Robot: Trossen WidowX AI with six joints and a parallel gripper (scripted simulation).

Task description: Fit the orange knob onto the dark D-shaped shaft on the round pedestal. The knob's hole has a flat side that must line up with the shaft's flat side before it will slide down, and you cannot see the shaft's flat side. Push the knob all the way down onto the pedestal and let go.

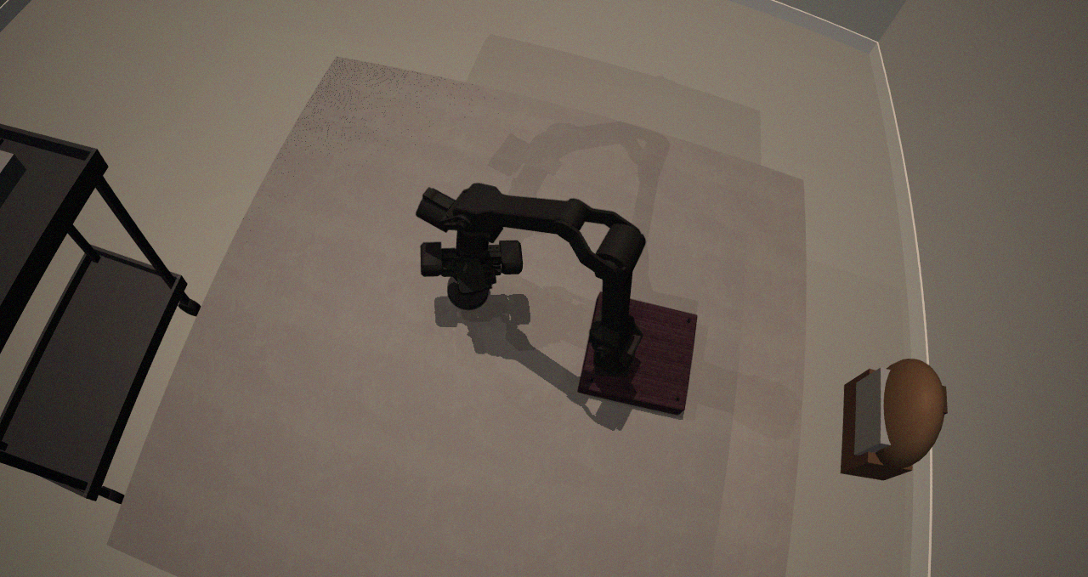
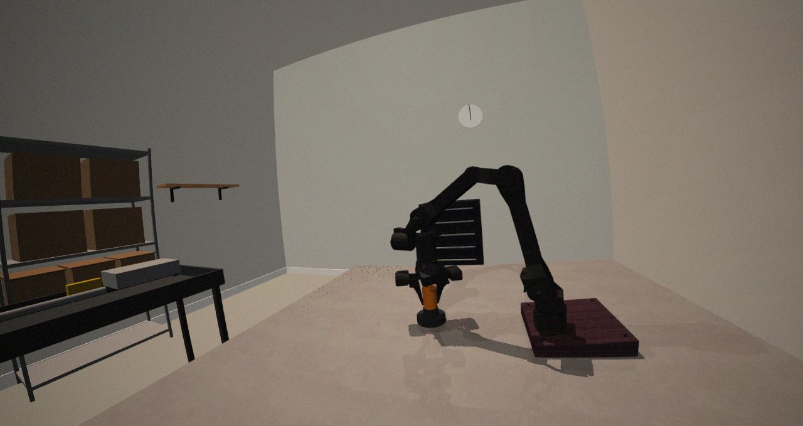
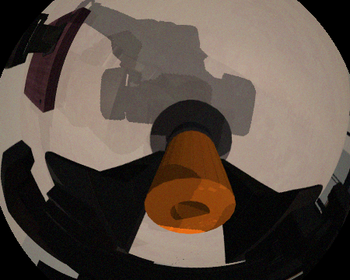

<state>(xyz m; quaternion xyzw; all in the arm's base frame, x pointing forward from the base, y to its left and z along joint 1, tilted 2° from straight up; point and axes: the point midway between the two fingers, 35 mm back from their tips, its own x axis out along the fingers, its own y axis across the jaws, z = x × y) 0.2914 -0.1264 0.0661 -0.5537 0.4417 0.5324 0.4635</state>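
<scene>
My gripper tip is now 2 cm below the orange knob. The rest, counted from my gripper tip: dark pedestal: 2 cm below.
</scene>
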